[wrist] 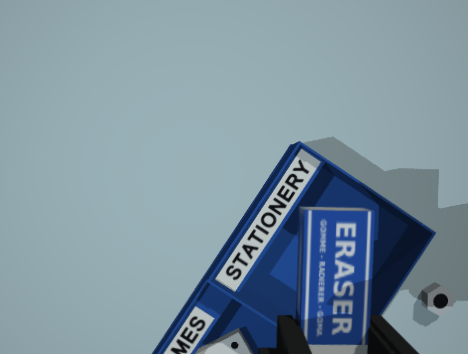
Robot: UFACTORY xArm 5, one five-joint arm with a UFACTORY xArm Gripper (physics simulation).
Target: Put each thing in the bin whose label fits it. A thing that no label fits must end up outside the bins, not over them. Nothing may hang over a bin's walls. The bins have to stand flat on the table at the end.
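Places are measured from the arm's base along level axes (x ahead, y left, z up), in centimetres.
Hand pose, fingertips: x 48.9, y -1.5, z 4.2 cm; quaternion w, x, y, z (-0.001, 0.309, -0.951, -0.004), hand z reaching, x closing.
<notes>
Each offset is from my fingertips to the centre of the thing. "spot": to the spot under its first point. Level surfaces: height alone.
A blue and white eraser {dx +1.2, dy -1.8, dz +0.5 cm} (336,275) is between the black fingers of my gripper (336,335), which is shut on it. The eraser is held above the blue bin labelled STATIONERY {spot: dx +3.9, dy -2.3, dz -6.3 cm} (267,220), toward its right part. A second blue compartment adjoins it at the lower left; its label {dx +3.4, dy +6.1, dz -7.0 cm} (192,332) shows the letters "MES", and the rest is cut off. A light domino-like piece {spot: dx +1.2, dy +5.0, dz -8.5 cm} (225,345) with a black dot lies in or over that compartment at the bottom edge. A grey hex nut {dx -7.5, dy -4.4, dz -9.4 cm} (439,299) lies on the table outside the bins, right of the STATIONERY bin.
The pale blue-grey table {dz -9.9 cm} (125,125) surrounds the bins. Shadows of the bin and arm fall on the table at the right. The bin walls run diagonally, with a corner at the top and another at the right. The gripper fingers hide part of the lower bin area.
</notes>
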